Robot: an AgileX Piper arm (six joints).
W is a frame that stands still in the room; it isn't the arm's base.
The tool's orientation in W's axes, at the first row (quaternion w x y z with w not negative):
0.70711 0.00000 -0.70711 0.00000
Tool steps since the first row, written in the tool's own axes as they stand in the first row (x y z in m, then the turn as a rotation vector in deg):
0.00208 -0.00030 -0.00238 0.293 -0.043 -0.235
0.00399 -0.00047 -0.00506 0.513 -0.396 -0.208
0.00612 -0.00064 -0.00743 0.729 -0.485 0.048
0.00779 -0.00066 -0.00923 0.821 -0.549 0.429
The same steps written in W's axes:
0.00238 -0.00030 0.00208 0.235 -0.043 0.293
0.00506 -0.00047 0.00399 0.208 -0.396 0.513
0.00743 -0.00064 0.00612 -0.048 -0.485 0.729
0.00923 -0.00066 0.00779 -0.429 -0.549 0.821

